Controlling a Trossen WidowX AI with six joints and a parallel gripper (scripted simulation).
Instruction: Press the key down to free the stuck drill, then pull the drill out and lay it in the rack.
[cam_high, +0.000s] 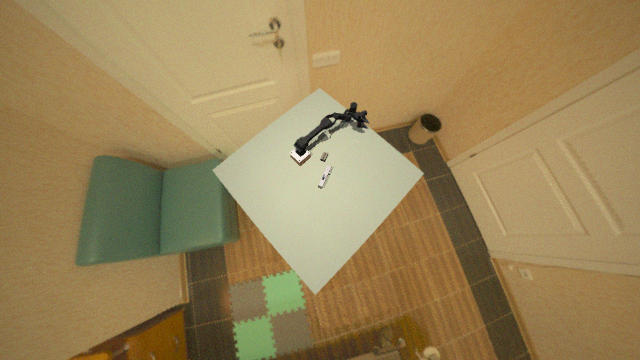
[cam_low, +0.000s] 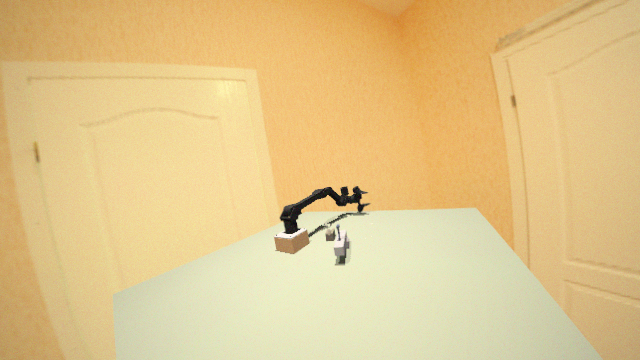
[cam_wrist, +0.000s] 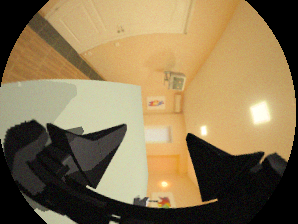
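Now: gripper tip 550 mm to the left of the drill, 60 mm above it and 40 mm short of it. The rest, counted from my gripper tip: small grey-brown block: 440 mm to the right, 100 mm below, 80 mm behind.
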